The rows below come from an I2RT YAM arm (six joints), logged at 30 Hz.
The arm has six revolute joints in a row. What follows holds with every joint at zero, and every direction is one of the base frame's.
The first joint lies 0.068 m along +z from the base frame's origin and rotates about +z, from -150 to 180 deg.
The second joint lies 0.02 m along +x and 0.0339 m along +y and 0.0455 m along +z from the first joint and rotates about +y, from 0 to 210 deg.
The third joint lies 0.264 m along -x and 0.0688 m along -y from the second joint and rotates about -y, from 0 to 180 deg.
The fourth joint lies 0.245 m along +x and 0.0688 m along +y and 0.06 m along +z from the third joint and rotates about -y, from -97 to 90 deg.
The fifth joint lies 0.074 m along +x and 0.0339 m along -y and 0.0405 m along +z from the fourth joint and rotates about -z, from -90 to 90 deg.
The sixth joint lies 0.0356 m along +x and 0.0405 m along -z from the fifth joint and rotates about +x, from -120 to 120 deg.
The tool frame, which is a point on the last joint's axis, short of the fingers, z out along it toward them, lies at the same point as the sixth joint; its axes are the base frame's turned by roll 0, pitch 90 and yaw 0 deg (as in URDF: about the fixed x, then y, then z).
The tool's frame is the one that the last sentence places.
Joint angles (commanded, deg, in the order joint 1, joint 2, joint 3, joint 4, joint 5, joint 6), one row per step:
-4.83 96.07 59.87 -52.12 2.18 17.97
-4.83 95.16 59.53 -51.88 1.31 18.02
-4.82 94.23 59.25 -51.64 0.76 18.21
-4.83 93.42 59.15 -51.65 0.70 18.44
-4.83 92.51 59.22 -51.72 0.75 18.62
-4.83 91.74 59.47 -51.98 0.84 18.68
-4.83 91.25 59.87 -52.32 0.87 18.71
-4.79 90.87 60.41 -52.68 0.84 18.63
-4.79 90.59 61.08 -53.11 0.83 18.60
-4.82 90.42 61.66 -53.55 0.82 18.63
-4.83 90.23 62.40 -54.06 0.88 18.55
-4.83 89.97 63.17 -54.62 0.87 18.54
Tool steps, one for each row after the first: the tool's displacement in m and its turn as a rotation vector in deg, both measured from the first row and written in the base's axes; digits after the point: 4 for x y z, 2 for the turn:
-0.0016 0.0007 0.0028 0.80 -0.88 -0.02
-0.0031 0.0012 0.0059 1.28 -1.82 -0.17
-0.0044 0.0013 0.0091 1.29 -2.53 -0.39
-0.0054 0.0013 0.0135 1.18 -3.44 -0.57
-0.0060 0.0013 0.0180 1.03 -4.19 -0.62
-0.0060 0.0013 0.0219 0.96 -4.74 -0.65
-0.0055 0.0015 0.0260 0.95 -5.30 -0.52
-0.0046 0.0014 0.0301 0.91 -5.81 -0.48
-0.0039 0.0012 0.0334 0.90 -6.12 -0.54
-0.0030 0.0011 0.0375 0.80 -6.54 -0.47
-0.0022 0.0010 0.0420 0.77 -7.00 -0.45

